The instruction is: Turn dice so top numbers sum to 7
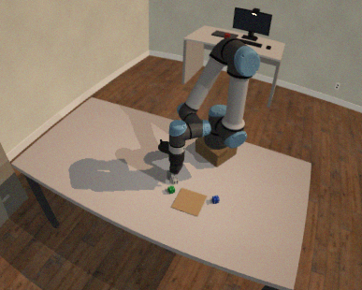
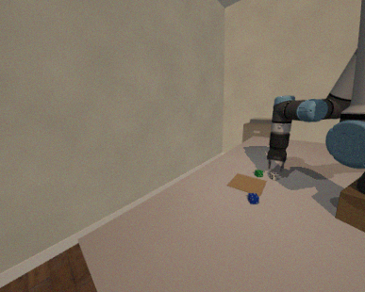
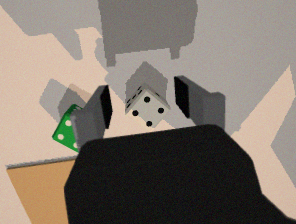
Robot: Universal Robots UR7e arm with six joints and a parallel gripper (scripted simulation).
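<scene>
Right now the white die is 20 mm to the left of my hand and 40 mm below it. The rest, counted from my hand: blue die: 50 mm ahead, 260 mm to the left, 40 mm below; then green die: 70 mm ahead, 20 mm to the left, 40 mm below; then tan mat: 100 mm ahead, 130 mm to the left, 60 mm below.
</scene>
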